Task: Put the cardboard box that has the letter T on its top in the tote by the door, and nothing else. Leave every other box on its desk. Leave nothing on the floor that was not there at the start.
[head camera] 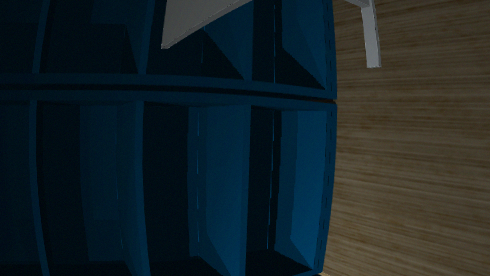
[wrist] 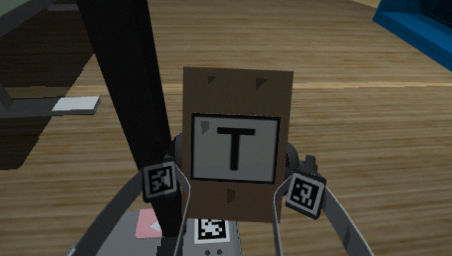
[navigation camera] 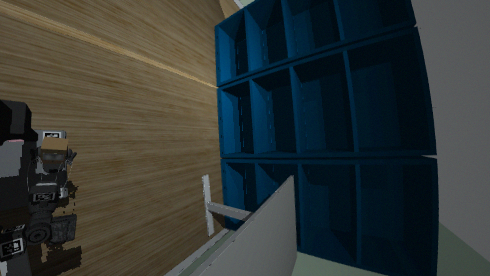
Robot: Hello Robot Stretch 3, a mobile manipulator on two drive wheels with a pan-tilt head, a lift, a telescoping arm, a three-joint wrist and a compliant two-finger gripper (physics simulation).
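Places are measured from the robot's base along level axes (x back, y left, z down), in metres.
Where they show: gripper, fingertip midpoint: (wrist: pixel 233 154).
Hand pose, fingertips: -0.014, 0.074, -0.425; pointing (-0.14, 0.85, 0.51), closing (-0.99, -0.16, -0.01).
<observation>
After its pixels a point has its place, as x, y, z.
The cardboard box with the letter T (navigation camera: pixel 54 149) @(-0.012, 0.068, -0.501) (wrist: pixel 235 147) @(-0.010, 0.044, -0.468) is held between the two fingers of my gripper (navigation camera: pixel 54 156) @(-0.014, 0.074, -0.425) (wrist: pixel 233 154) @(-0.014, 0.074, -0.425). Its T label faces the wrist camera and reads upright there. The gripper is shut on the box, one finger on each side. In the navigation view the box is at the far left, above the robot's base. The head view does not show the box or the gripper. The tote by the door does not show in any of the views.
Blue shelf units (head camera: pixel 312 165) @(-1.458, 0.212, -0.076) (navigation camera: pixel 230 120) @(-1.524, 0.390, -0.077) (wrist: pixel 410 35) stand on the wooden floor (head camera: pixel 410 150) @(-0.868, 0.091, 0.000) (navigation camera: pixel 150 125) @(-0.532, 0.251, -0.001) (wrist: pixel 360 130) @(-0.564, 0.513, 0.000). A white desk (head camera: pixel 200 20) @(-0.890, -0.256, -0.950) (navigation camera: pixel 270 225) @(-0.689, -0.382, -0.950) stands against them, its foot (navigation camera: pixel 207 205) (wrist: pixel 77 104) @(0.484, 0.666, -0.026) reaching out. The black mast (wrist: pixel 130 75) @(0.063, 0.116, -0.472) is close left of the box.
</observation>
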